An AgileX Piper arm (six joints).
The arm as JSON. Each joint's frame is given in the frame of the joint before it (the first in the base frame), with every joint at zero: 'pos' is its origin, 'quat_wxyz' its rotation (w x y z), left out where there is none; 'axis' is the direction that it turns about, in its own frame. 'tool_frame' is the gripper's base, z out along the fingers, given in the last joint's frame.
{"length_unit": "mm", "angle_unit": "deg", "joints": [
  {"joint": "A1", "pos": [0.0, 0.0, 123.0], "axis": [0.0, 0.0, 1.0]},
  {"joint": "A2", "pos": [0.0, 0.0, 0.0], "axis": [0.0, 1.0, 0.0]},
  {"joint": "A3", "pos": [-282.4, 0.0, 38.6], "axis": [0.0, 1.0, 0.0]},
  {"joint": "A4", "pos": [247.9, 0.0, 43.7], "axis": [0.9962, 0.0, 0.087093]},
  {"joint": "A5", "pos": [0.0, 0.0, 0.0], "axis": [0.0, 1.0, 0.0]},
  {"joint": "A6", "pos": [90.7, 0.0, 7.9], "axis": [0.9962, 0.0, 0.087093]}
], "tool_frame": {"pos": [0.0, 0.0, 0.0], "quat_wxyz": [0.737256, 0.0, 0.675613, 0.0]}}
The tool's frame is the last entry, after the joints.
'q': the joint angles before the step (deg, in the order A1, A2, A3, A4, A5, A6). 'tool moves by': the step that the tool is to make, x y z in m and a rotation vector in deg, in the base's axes. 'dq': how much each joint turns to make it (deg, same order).
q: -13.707 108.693 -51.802 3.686 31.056 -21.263
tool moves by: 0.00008 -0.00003 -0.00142 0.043 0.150 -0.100
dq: 0.000 0.266 0.001 0.000 -0.114 0.096
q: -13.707 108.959 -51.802 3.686 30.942 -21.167
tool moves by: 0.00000 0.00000 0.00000 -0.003 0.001 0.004
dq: 0.001 0.000 0.000 -0.005 0.000 0.001
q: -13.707 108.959 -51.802 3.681 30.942 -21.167
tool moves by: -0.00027 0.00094 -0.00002 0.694 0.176 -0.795
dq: 0.000 -0.001 0.001 0.995 0.336 0.025
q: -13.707 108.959 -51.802 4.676 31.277 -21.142
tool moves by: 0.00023 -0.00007 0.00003 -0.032 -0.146 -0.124
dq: 0.001 -0.001 0.001 -0.001 -0.155 0.118
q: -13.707 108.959 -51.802 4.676 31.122 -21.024
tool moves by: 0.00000 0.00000 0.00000 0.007 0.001 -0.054
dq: 0.000 0.000 0.000 0.000 0.000 0.054
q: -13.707 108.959 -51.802 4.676 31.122 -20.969
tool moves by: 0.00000 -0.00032 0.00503 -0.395 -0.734 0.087
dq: 0.000 -0.937 0.002 -0.397 0.120 0.233
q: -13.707 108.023 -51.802 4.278 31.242 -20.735
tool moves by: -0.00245 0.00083 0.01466 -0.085 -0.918 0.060
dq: 0.000 -2.795 0.001 0.042 1.887 -0.001
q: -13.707 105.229 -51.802 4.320 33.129 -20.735
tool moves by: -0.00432 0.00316 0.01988 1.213 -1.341 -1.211
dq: 0.001 -3.839 0.000 1.897 2.835 0.015
